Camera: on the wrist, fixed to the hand. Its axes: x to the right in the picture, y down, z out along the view.
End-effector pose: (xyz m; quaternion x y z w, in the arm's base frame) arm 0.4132 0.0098 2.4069 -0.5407 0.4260 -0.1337 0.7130
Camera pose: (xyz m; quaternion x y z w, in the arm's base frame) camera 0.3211 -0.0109 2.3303 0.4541 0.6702 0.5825 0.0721
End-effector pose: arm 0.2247 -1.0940 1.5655 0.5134 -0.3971 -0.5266 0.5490
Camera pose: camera 0.3232 -1.0820 1.6358 -0.2672 -0.4162 0.6403 0.5877
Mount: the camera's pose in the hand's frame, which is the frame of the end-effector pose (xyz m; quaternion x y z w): -0.0064 0.0848 -0.0869 0.0250 0.1929 0.9808 0.0135
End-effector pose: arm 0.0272 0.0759 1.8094 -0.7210 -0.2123 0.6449 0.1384
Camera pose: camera 0.1234 0.0053 1.7861 0.3389 -0.7471 -0.0107 0.5717
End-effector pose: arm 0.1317 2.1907 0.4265 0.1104 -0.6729 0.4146 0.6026
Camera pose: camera 0.1408 2.3021 0.3786 0.7234 -0.0092 -0.6347 0.2715
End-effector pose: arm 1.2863 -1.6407 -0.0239 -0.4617 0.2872 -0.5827 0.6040
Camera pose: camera 1.2456 -1.6628 -0.1363 0.4030 0.5587 0.4883 0.5358
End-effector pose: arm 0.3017 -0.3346 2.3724 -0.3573 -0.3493 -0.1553 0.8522
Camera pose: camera 0.3829 -0.3378 2.2819 -0.2962 0.5062 0.7735 0.2401
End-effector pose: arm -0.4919 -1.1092 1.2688 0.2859 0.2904 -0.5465 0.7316
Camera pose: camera -0.4213 -1.0209 1.2240 0.4124 -0.1490 0.7581 0.4827
